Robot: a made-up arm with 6 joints. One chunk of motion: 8 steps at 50 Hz.
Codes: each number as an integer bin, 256 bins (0 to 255) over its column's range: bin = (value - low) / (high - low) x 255, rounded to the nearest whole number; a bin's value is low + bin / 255 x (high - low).
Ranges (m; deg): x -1.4..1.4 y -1.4..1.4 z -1.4..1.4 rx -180..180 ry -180..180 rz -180..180
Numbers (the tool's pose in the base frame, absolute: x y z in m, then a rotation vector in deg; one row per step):
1: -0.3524 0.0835 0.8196 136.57 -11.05 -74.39
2: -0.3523 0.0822 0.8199 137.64 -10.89 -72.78
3: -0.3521 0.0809 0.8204 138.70 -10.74 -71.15
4: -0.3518 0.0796 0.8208 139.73 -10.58 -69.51
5: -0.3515 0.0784 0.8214 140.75 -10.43 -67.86
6: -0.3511 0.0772 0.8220 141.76 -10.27 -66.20
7: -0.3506 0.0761 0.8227 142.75 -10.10 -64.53
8: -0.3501 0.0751 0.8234 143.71 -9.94 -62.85
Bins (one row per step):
1: 95 135 202 224 120 75
2: 95 135 202 225 120 76
3: 95 135 202 226 120 77
4: 95 135 202 226 120 78
5: 95 135 202 227 120 79
6: 96 135 202 228 120 81
7: 96 134 202 229 120 82
8: 96 134 202 229 120 83

